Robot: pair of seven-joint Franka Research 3 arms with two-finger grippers.
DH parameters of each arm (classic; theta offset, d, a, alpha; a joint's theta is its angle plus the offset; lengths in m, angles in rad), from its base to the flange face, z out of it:
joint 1: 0 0.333 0 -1.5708
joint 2: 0 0 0 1.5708
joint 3: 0 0.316 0.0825 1.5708
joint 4: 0 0 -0.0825 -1.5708
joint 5: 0 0.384 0 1.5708
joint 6: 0 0 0.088 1.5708
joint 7: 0 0.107 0 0
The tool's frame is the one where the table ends.
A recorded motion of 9 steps. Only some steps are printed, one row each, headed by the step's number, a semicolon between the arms.
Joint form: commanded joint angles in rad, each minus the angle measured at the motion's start. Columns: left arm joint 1, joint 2, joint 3, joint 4, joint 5, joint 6, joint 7; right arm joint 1, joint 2, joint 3, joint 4, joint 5, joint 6, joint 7.
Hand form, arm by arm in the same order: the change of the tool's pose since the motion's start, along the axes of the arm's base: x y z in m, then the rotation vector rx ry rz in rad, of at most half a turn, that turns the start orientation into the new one. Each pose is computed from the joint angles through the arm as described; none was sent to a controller.
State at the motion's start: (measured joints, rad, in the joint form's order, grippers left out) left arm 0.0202 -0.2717 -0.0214 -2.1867 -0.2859 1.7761 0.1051; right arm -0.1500 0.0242 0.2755 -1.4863 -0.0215 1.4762 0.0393
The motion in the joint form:
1: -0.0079 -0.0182 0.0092 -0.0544 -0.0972 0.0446 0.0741; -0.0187 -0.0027 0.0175 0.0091 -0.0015 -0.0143 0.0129
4: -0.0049 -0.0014 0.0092 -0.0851 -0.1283 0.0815 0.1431; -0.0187 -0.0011 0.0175 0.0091 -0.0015 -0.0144 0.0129
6: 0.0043 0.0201 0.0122 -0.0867 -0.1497 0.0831 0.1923; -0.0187 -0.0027 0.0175 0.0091 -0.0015 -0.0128 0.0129
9: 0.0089 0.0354 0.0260 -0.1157 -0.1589 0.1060 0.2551; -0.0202 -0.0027 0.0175 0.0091 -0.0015 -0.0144 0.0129
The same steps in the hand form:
1: -0.0060 -0.0053 -0.0113 -0.0964 -0.0296 -0.0207; -0.0023 -0.0011 0.0045 -0.0026 0.0020 -0.0145
4: -0.0048 -0.0045 -0.0298 -0.1272 -0.0405 -0.0561; -0.0018 -0.0011 0.0036 -0.0023 0.0037 -0.0145
6: -0.0016 -0.0003 -0.0396 -0.1535 -0.0377 -0.0785; -0.0021 -0.0010 0.0046 -0.0024 0.0005 -0.0145
9: -0.0030 0.0087 -0.0579 -0.1692 -0.0387 -0.1043; -0.0022 -0.0019 0.0045 -0.0026 0.0021 -0.0160

